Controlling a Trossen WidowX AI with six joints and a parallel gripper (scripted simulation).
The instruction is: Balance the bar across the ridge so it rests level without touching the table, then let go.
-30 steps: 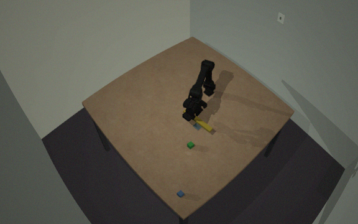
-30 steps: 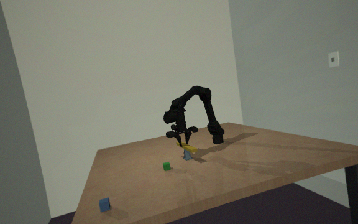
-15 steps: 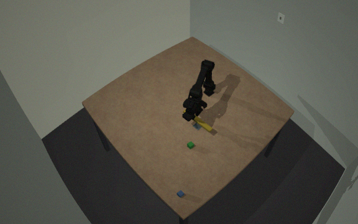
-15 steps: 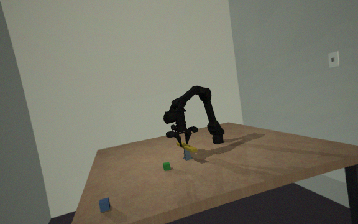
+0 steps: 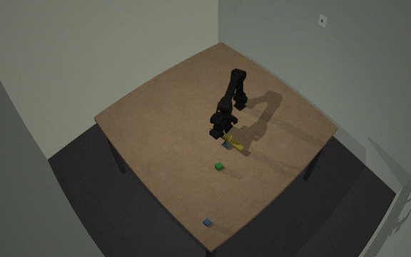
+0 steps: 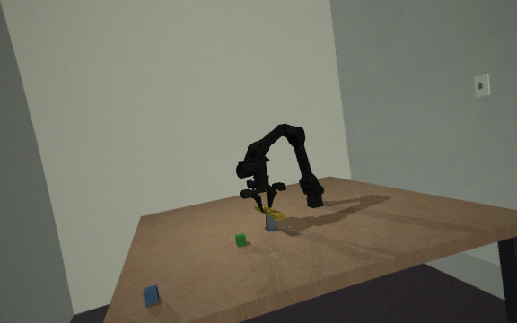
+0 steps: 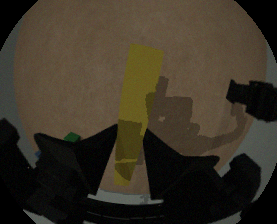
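Now: gripper tip 30 mm to the right of the yellow bar. From my gripper tip the other things lie so: blue cube (450 mm ahead, 360 mm to the left, 50 mm below); then green cube (150 mm ahead, 120 mm to the left, 50 mm below).
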